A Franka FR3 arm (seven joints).
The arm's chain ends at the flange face. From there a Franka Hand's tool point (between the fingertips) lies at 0.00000 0.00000 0.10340 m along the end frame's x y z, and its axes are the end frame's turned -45 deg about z.
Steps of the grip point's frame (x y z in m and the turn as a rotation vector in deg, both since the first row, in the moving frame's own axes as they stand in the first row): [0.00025 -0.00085 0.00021 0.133 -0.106 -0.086]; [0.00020 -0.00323 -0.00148 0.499 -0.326 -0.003]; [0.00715 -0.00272 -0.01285 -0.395 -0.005 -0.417]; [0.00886 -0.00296 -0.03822 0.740 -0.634 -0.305]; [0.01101 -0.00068 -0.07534 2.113 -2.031 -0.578]
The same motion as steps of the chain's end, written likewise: [-0.00012 -0.00074 0.00021 0.019 -0.169 -0.086]; [-0.00109 -0.00220 -0.00147 0.122 -0.583 -0.003]; [0.00263 -0.00749 -0.01285 -0.283 0.276 -0.417]; [0.00593 -0.00823 -0.03821 0.075 -0.972 -0.305]; [0.01259 -0.00819 -0.07520 0.058 -2.930 -0.578]
